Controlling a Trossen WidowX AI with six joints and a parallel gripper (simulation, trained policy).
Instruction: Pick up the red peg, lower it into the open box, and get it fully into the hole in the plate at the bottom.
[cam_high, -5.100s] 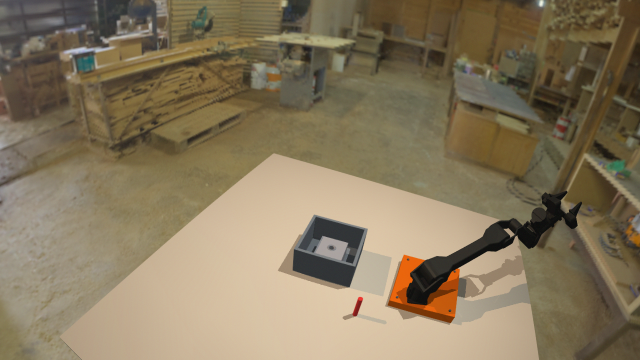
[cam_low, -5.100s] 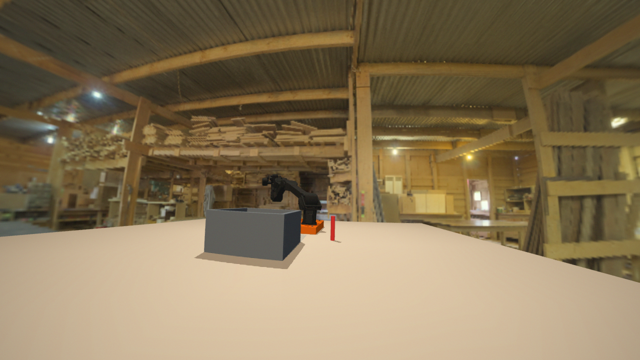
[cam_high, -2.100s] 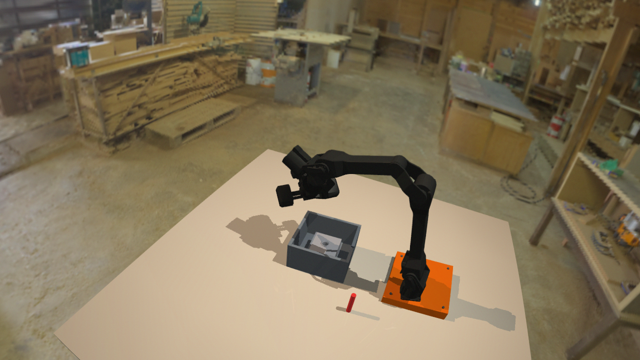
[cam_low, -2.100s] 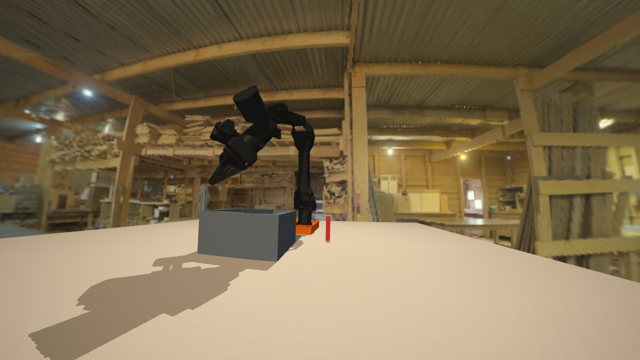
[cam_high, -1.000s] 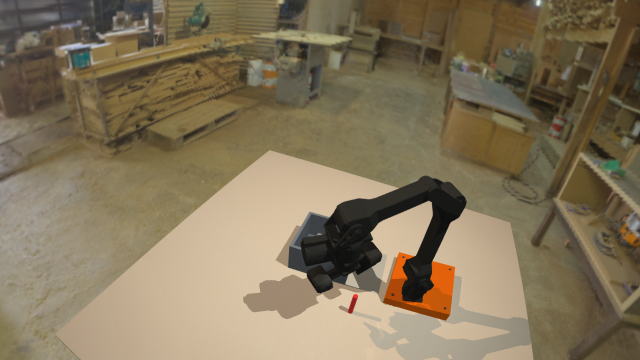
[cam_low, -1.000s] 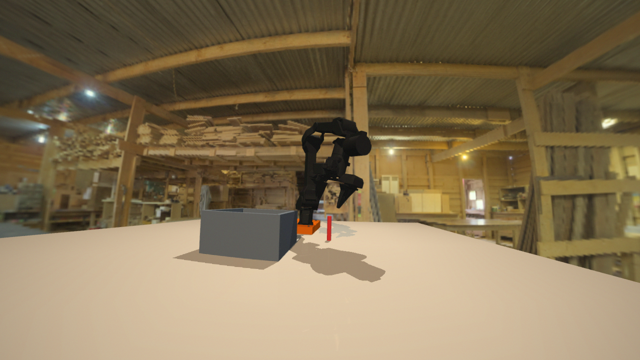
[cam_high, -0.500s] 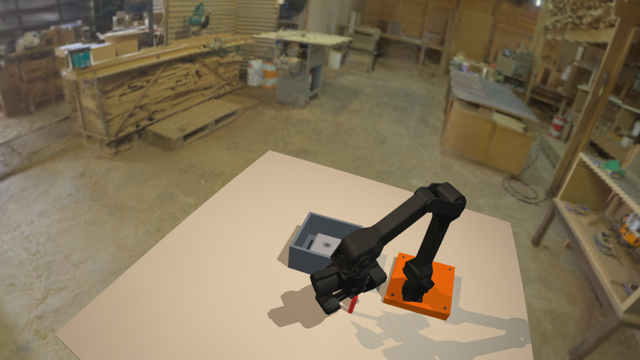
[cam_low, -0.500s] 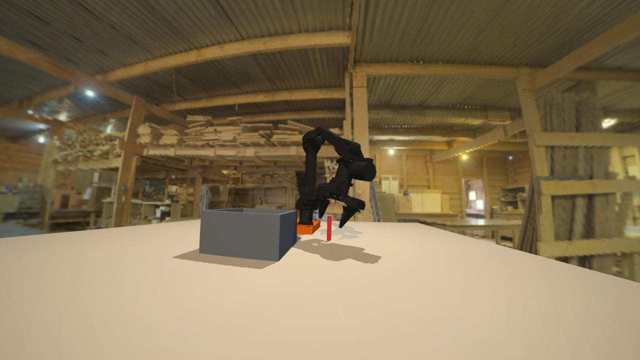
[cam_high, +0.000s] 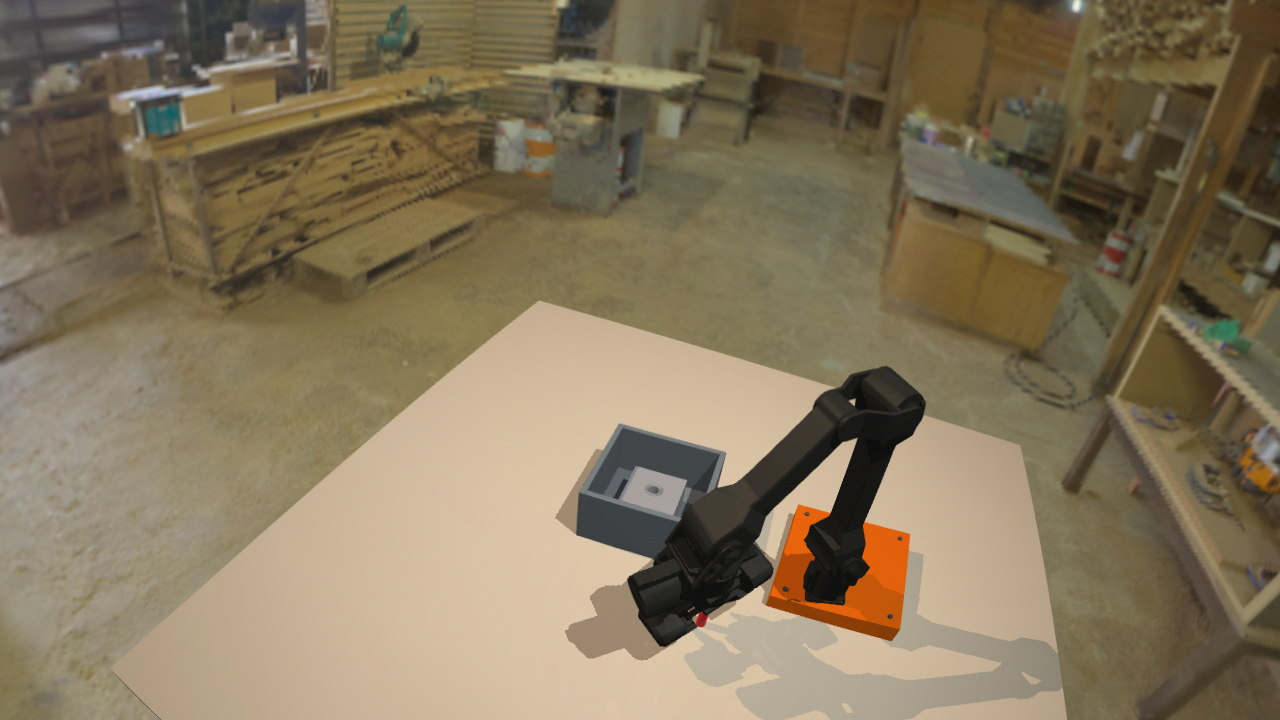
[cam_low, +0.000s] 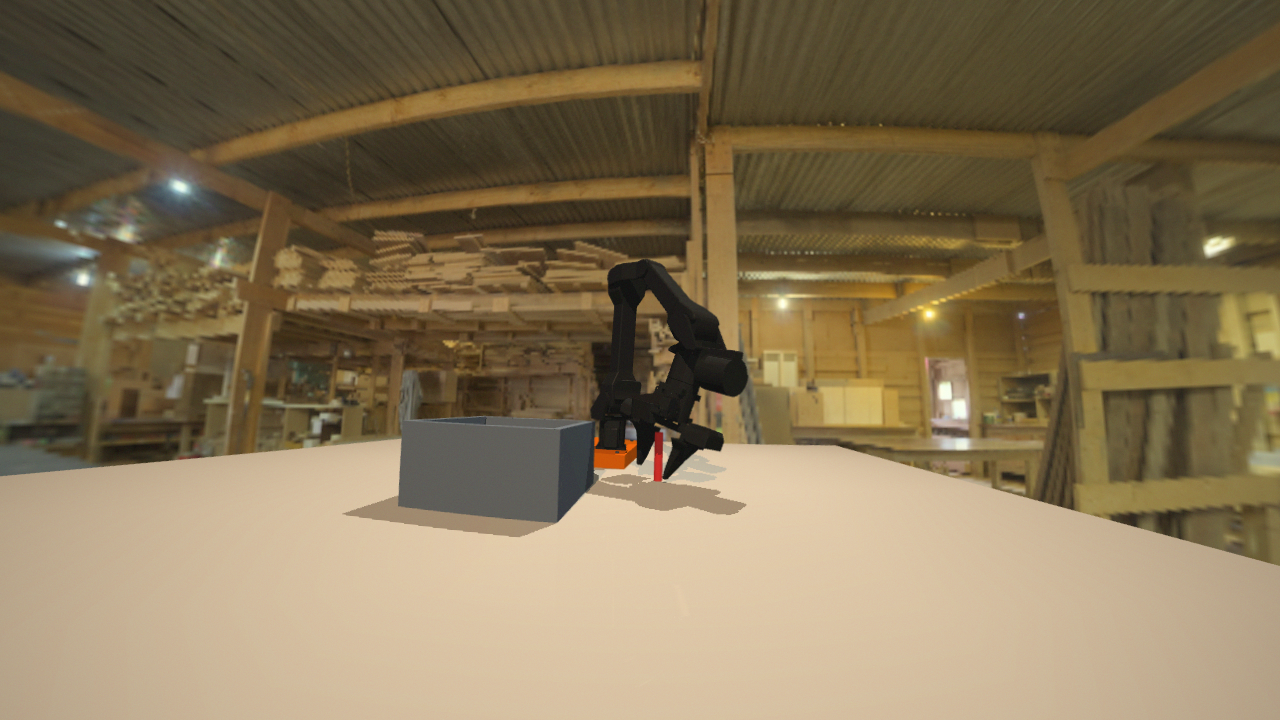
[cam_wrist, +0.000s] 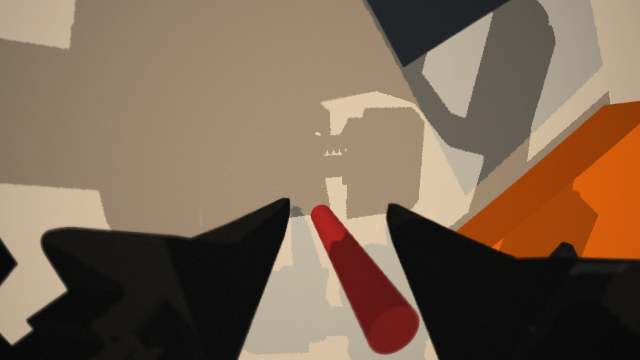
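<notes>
My gripper tip is now 10 mm to the right of the red peg and 30 mm below it. Also, from my gripper tip: light plate (110 mm ahead, 200 mm to the right, 30 mm above); grey box (110 mm ahead, 200 mm to the right, 10 mm above).
</notes>
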